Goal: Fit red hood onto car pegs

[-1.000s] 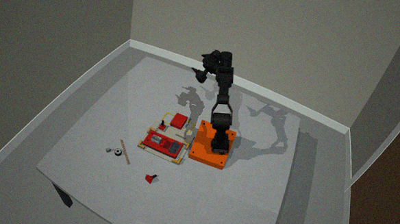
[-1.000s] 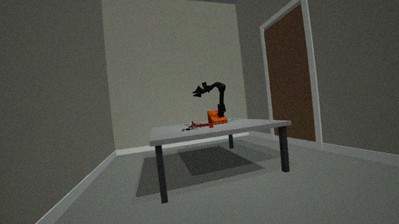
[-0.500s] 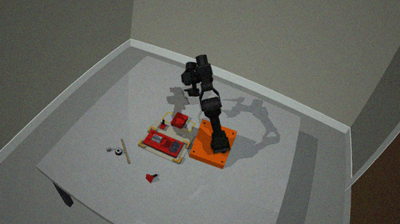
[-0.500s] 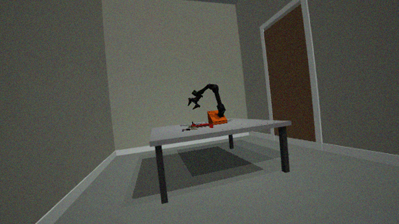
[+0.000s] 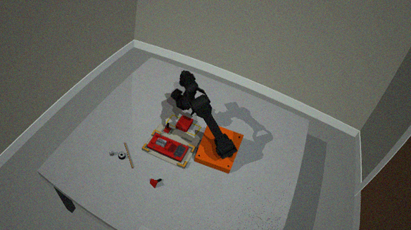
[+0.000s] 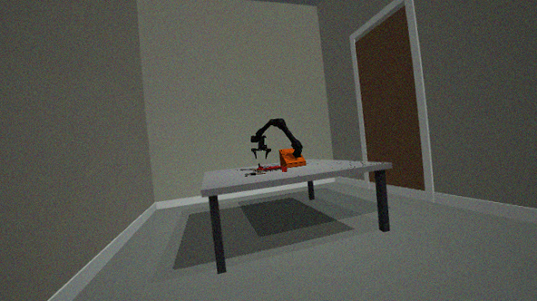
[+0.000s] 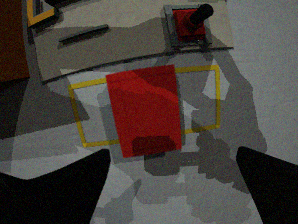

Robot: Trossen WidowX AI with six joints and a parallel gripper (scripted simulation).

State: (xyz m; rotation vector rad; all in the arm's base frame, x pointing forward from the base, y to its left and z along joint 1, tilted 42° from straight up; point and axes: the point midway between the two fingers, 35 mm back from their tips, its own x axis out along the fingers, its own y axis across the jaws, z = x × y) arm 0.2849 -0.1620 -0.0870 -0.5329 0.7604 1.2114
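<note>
The red hood lies 8 cm below my gripper tip, 1 cm to the left of it and 1 cm behind it. Round my gripper tip: grey engine block (22 cm to the left, 7 cm below, 5 cm ahead); then dark wheel (38 cm to the left, 22 cm ahead, 9 cm below); then wooden stick (36 cm to the left, 19 cm ahead, 9 cm below).
</note>
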